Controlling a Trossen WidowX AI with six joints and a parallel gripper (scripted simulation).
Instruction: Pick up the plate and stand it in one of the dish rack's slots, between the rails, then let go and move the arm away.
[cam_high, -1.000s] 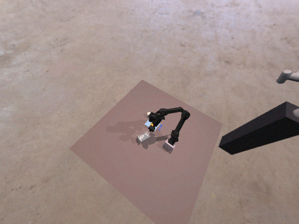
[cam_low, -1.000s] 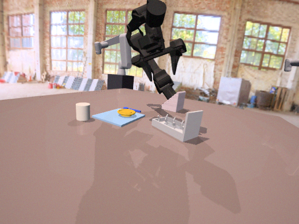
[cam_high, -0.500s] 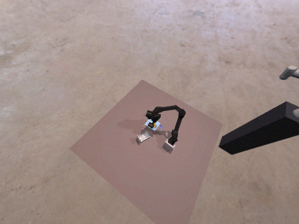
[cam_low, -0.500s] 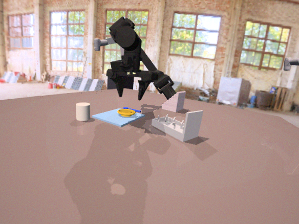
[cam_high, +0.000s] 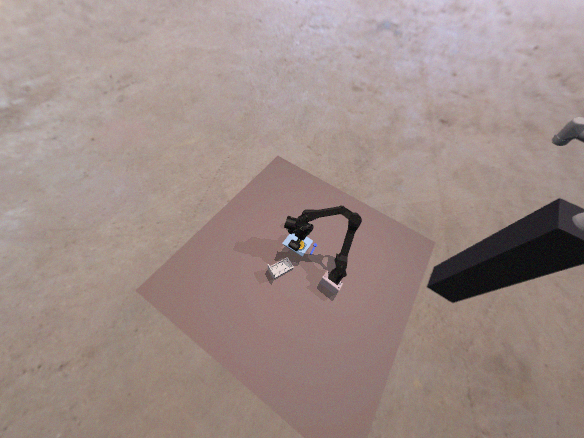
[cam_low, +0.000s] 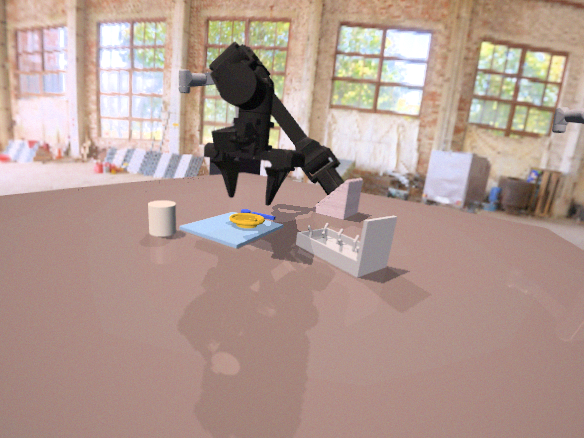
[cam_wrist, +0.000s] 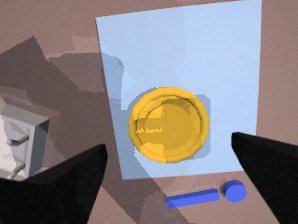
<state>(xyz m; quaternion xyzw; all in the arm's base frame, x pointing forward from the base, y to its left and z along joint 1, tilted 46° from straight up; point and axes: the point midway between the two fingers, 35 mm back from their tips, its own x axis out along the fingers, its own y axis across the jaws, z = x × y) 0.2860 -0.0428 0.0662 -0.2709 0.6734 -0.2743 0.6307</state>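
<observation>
The yellow plate lies 40 mm below my gripper tip. Also, from my gripper tip: light blue mat: 20 mm ahead, 20 mm to the right, 50 mm below; then cream cup: 120 mm ahead, 90 mm to the right, 30 mm below; then blue spoon: 90 mm behind, 50 mm to the right, 50 mm below.
</observation>
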